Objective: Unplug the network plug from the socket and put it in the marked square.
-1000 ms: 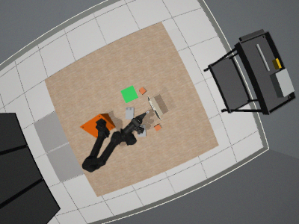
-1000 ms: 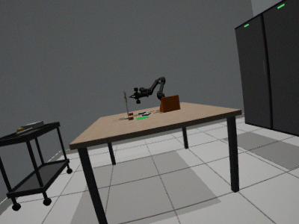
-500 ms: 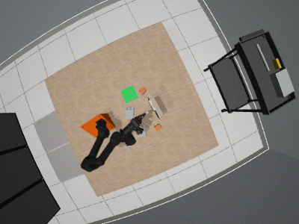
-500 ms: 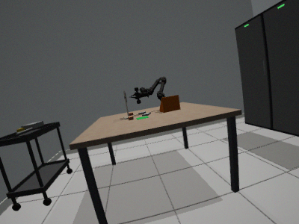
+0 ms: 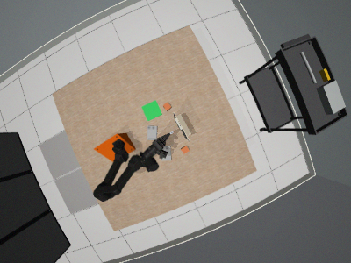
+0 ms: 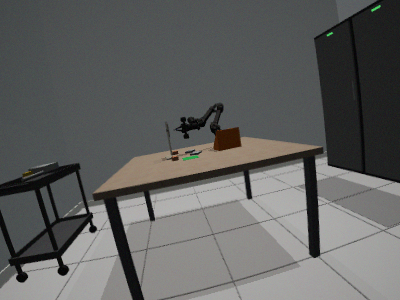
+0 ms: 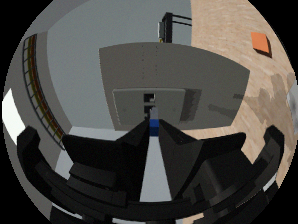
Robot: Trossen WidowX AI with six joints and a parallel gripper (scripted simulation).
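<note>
The green marked square is 23 cm below my gripper tip, 22 cm to the left of it and 4 cm behind it. From my gripper tip the other things lie so: blue network plug right at my gripper tip; then upright panel 9 cm below, 8 cm ahead, 1 cm to the left.
</note>
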